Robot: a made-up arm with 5 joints. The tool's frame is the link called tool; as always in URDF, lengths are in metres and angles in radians. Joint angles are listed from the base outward.
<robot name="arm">
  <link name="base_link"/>
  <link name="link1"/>
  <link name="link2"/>
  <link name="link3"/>
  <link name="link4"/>
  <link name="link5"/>
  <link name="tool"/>
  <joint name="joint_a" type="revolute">
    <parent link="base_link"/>
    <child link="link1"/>
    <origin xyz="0.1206 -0.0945 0.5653" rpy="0 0 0"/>
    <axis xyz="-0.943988 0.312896 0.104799"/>
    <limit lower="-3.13" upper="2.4"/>
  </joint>
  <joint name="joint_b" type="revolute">
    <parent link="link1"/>
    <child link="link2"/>
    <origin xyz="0.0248 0.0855 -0.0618" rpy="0 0 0"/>
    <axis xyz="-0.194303 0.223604 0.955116"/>
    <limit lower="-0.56" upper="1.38"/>
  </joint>
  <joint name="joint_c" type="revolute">
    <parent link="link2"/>
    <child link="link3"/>
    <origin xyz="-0.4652 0.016 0.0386" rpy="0 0 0"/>
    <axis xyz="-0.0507 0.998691 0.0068"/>
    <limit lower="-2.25" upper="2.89"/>
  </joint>
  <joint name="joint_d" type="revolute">
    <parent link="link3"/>
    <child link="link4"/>
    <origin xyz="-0.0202 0.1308 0.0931" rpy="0 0 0"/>
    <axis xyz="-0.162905 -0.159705 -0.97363"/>
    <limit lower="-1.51" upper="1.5"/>
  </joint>
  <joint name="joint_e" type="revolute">
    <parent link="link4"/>
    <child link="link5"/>
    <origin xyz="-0.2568 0.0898 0.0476" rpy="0 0 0"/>
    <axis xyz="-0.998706 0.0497 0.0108"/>
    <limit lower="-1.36" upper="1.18"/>
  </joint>
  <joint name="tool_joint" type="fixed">
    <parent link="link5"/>
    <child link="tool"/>
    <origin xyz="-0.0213 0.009 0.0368" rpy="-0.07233 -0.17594 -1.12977"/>
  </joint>
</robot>
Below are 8 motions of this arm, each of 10 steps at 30 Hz.
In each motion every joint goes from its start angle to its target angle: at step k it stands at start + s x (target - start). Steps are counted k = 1, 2, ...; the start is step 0. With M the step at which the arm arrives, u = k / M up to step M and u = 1 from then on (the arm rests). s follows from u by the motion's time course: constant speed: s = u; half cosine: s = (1 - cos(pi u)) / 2; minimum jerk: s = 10 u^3 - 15 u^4 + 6 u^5.
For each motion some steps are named. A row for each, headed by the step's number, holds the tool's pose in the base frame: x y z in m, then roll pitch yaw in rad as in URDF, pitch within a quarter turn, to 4 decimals.
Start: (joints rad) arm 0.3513 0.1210 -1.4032 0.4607 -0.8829
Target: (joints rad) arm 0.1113 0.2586 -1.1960 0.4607 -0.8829
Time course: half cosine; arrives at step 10
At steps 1, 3, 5, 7, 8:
1: -0.5878 0.1480 0.3330 1.4958 -0.1527 -0.8492
3: -0.5956 0.1453 0.3495 1.4902 -0.1081 -0.8425
5: -0.6074 0.1379 0.3750 1.4817 -0.0380 -0.8284
7: -0.6181 0.1270 0.3986 1.4743 0.0291 -0.8104
8: -0.6219 0.1221 0.4069 1.4718 0.0535 -0.8027

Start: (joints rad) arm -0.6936 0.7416 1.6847 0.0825 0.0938
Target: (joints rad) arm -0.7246 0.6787 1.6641 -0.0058 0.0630
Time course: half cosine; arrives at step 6
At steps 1, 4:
1: -0.2756 -0.0566 0.8195 -1.1906 0.4731 -0.4057
4: -0.2648 -0.0658 0.8269 -1.1213 0.5552 -0.4229

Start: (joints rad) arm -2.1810 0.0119 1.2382 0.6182 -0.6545
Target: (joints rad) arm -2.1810 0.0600 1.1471 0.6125 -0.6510
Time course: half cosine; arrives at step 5
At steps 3, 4, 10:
3: -0.4895 -0.2040 0.7811 2.4600 1.0071 1.2409
4: -0.4954 -0.1982 0.7749 2.4592 1.0040 1.2178
10: -0.4976 -0.1960 0.7724 2.4589 1.0027 1.2089

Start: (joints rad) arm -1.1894 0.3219 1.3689 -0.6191 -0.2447
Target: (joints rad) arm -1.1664 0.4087 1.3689 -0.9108 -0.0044
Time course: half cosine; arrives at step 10
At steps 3, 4, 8, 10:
3: -0.2528 -0.2564 0.6866 0.7677 0.8466 0.7510
4: -0.2446 -0.2610 0.6777 0.7491 0.8053 0.7676
8: -0.2099 -0.2763 0.6425 0.6850 0.6389 0.8412
10: -0.2037 -0.2784 0.6366 0.6755 0.6105 0.8546

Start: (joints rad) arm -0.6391 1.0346 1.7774 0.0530 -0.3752
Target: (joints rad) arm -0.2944 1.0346 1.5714 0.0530 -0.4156
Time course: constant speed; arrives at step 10
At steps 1, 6, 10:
1: -0.2352 -0.1142 0.7927 -1.4095 0.4395 -0.6850
6: -0.2364 -0.1074 0.8302 -1.4706 0.3912 -0.7194
10: -0.2358 -0.0968 0.8604 -1.5166 0.3512 -0.7408

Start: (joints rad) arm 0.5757 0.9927 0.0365 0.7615 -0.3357
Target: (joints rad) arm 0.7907 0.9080 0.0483 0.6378 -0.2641
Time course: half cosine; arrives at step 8
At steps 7, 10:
7: -0.4621 0.0025 0.9820 -0.9097 -0.4739 -0.5113
10: -0.4620 0.0059 0.9824 -0.9214 -0.4747 -0.5046

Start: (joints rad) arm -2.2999 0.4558 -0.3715 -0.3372 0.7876
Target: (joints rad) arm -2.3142 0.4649 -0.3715 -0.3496 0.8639
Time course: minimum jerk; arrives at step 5
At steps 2, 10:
2: -0.5266 0.3263 0.3606 1.4831 0.6296 -1.4040
10: -0.5215 0.3307 0.3579 1.4408 0.6217 -1.4602

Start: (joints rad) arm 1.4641 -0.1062 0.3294 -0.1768 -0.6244
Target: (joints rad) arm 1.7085 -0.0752 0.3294 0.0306 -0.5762
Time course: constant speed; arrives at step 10
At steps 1, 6, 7, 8, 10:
1: -0.5421 0.2997 0.5526 -1.0838 -0.5658 -1.0004
6: -0.5564 0.2856 0.5131 -1.2106 -0.7309 -0.8751
7: -0.5593 0.2816 0.5055 -1.2419 -0.7618 -0.8433
8: -0.5622 0.2773 0.4981 -1.2756 -0.7918 -0.8087
10: -0.5680 0.2677 0.4838 -1.3512 -0.8484 -0.7307

